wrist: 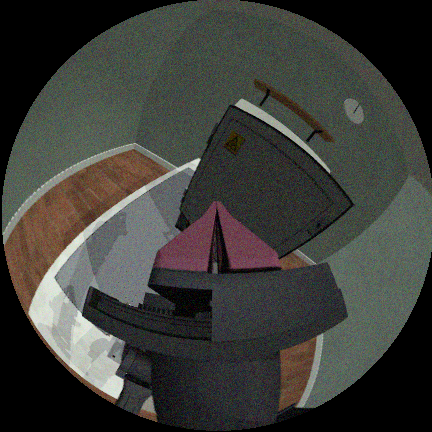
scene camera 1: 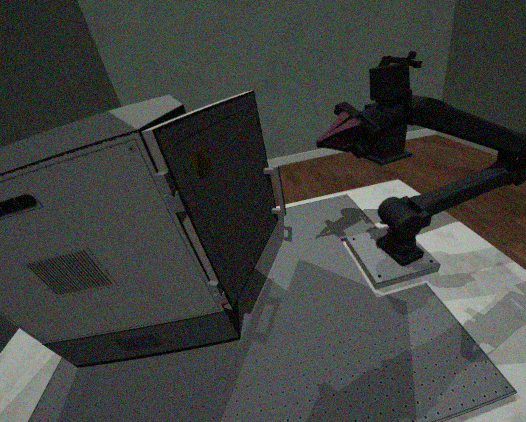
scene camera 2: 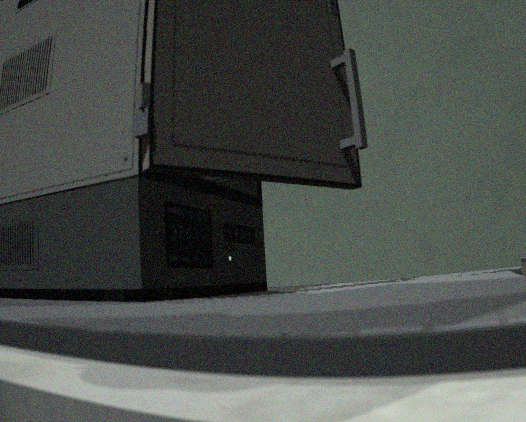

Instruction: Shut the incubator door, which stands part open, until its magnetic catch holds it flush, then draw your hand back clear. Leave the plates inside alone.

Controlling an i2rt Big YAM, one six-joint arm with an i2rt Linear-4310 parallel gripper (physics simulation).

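Scene:
The wrist view shows the gripper, and so does scene camera 1, but in scene camera 2 the gripper is out of frame. For the gripper, (scene camera 1: 343, 135) and (wrist: 210, 272) are the same spot. There's an incubator door as well, and on the door (scene camera 1: 215, 156) is the same spot as (wrist: 244, 153).

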